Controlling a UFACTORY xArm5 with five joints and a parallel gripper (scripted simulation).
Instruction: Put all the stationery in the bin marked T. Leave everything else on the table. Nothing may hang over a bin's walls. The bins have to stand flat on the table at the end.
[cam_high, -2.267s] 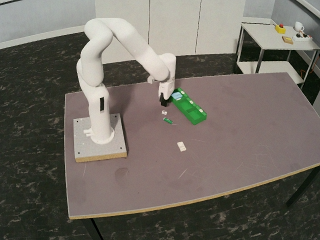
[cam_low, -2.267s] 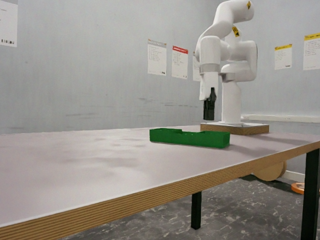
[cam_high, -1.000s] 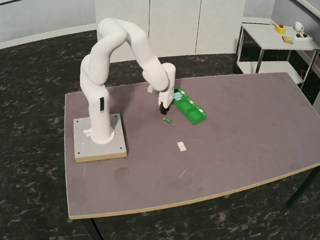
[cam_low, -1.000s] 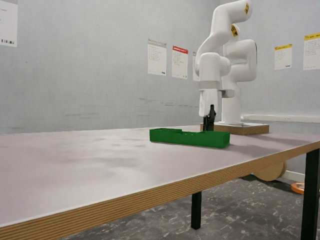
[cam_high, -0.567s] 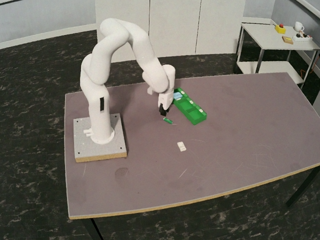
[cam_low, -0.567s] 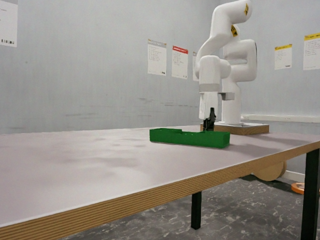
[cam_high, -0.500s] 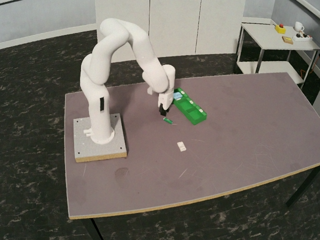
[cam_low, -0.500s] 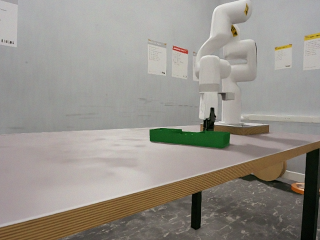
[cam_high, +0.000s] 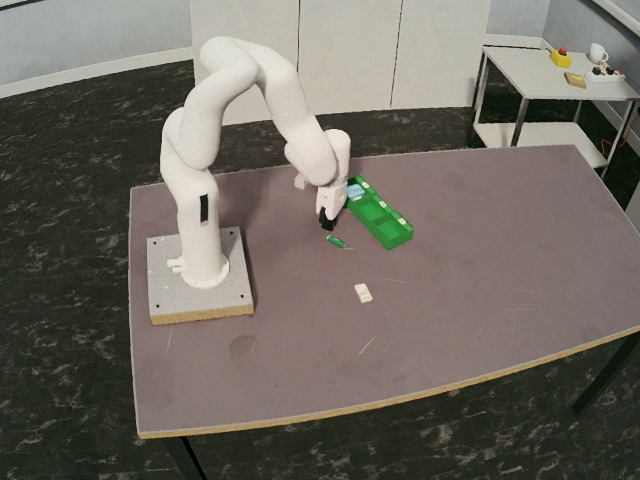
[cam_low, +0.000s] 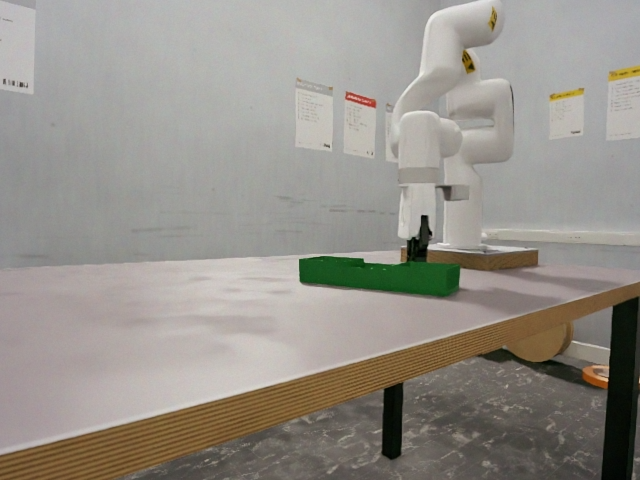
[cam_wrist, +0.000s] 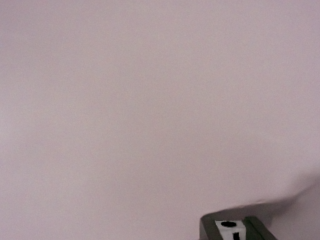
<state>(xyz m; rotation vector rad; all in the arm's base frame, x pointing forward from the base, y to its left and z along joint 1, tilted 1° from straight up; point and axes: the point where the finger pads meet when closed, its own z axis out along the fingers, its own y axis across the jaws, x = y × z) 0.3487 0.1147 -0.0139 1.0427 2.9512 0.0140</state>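
Now: hand 90 mm short of the light blue block and 90 mm to the right of it. From my hand the other things lie so: long green bin: 130 mm ahead, 20 mm to the left; then flat white piece: 20 mm ahead, 240 mm to the right, 20 mm below; then green marker: 60 mm to the right, 10 mm below.
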